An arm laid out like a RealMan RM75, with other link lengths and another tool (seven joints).
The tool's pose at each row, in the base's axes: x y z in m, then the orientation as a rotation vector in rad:
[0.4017 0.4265 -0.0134 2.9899 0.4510 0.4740]
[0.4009 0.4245 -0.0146 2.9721 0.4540 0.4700]
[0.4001 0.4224 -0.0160 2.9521 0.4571 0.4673]
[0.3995 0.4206 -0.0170 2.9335 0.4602 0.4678]
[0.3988 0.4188 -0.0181 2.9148 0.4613 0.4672]
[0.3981 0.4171 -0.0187 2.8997 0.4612 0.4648]
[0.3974 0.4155 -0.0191 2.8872 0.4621 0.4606]
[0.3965 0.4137 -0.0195 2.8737 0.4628 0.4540]
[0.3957 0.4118 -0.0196 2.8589 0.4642 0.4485]
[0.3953 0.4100 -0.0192 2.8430 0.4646 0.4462]
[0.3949 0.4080 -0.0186 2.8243 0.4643 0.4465]
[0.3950 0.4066 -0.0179 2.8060 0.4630 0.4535]
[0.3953 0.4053 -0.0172 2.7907 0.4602 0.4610]
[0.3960 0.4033 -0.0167 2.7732 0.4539 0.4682]
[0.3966 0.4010 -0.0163 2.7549 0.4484 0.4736]
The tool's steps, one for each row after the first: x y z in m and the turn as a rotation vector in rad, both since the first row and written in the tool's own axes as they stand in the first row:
[-0.0017 0.0015 0.0010 -0.0165 -0.0032 -0.0064]
[-0.0034 0.0031 0.0021 -0.0350 -0.0056 -0.0134]
[-0.0048 0.0046 0.0029 -0.0519 -0.0058 -0.0199]
[-0.0063 0.0060 0.0038 -0.0695 -0.0068 -0.0252]
[-0.0076 0.0073 0.0042 -0.0841 -0.0090 -0.0291]
[-0.0089 0.0086 0.0044 -0.0960 -0.0122 -0.0330]
[-0.0103 0.0100 0.0046 -0.1090 -0.0172 -0.0372]
[-0.0117 0.0116 0.0045 -0.1230 -0.0214 -0.0421]
[-0.0124 0.0132 0.0040 -0.1381 -0.0235 -0.0465]
[-0.0132 0.0151 0.0034 -0.1560 -0.0239 -0.0511]
[-0.0134 0.0166 0.0028 -0.1734 -0.0197 -0.0545]
[-0.0133 0.0180 0.0023 -0.1884 -0.0151 -0.0562]
[-0.0131 0.0201 0.0021 -0.2063 -0.0109 -0.0562]
[-0.0131 0.0225 0.0020 -0.2248 -0.0078 -0.0570]

